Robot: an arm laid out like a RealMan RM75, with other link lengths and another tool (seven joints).
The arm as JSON. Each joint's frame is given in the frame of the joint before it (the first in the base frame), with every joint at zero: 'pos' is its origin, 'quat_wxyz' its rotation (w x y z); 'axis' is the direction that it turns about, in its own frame. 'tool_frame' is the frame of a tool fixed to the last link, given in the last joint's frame.
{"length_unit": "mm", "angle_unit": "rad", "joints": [
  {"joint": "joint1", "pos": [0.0, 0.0, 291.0], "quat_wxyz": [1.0, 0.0, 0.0, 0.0], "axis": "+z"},
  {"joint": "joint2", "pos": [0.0, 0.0, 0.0], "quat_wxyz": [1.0, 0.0, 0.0, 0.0], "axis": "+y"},
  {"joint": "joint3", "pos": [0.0, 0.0, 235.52], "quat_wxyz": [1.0, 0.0, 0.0, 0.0], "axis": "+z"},
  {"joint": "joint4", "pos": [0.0, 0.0, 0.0], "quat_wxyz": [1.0, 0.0, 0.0, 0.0], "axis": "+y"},
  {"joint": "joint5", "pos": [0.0, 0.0, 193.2], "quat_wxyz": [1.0, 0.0, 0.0, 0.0], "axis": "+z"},
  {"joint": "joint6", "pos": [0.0, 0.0, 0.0], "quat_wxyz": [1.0, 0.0, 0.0, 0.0], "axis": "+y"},
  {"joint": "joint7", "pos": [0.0, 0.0, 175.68], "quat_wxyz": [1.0, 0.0, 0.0, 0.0], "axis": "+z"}
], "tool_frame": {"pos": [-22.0, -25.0, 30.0], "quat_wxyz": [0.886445, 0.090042, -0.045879, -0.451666]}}
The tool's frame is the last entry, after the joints.
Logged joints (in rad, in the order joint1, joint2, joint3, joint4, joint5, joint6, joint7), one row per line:
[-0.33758 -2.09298 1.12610 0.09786 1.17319 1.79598 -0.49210]
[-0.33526 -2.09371 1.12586 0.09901 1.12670 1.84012 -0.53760]
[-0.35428 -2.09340 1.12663 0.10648 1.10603 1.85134 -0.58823]
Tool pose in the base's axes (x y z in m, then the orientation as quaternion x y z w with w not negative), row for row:
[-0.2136 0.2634 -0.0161 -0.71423 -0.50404 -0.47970 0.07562]
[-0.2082 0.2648 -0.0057 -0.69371 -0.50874 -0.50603 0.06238]
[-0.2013 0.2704 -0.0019 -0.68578 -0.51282 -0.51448 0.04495]
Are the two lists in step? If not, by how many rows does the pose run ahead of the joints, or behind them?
They are in step.
